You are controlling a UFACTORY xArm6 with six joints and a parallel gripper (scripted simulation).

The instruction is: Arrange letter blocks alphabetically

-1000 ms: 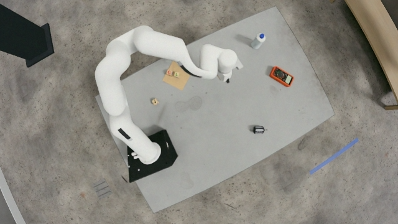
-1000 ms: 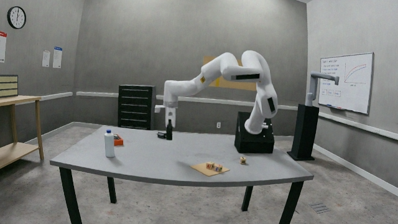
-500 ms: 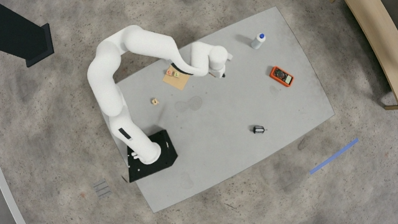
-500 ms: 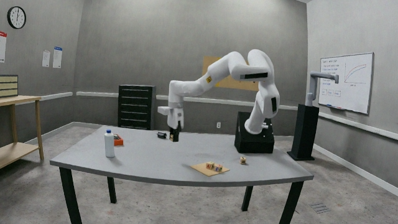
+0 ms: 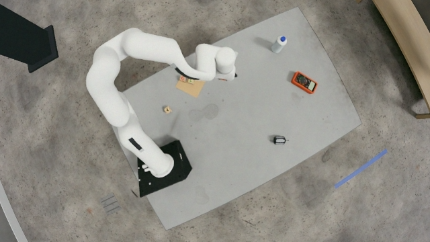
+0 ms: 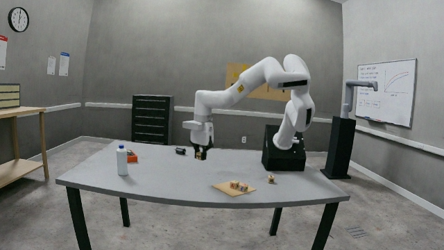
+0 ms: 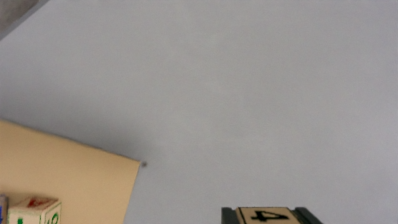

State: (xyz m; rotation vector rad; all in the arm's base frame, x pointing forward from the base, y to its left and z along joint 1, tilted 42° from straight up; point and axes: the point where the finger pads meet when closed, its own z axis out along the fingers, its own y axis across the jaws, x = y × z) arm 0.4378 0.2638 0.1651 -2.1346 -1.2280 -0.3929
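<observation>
Right now my hand is 160 mm past the tan mat, 120 mm above it and 70 mm to the right of it. The rest, counted from my hand: white bottle (380 mm ahead, 80 mm to the left, 60 mm below); orange multimeter (450 mm ahead, 170 mm to the right, 110 mm below); small black object (430 mm to the right, 190 mm ahead, 110 mm below).
</observation>
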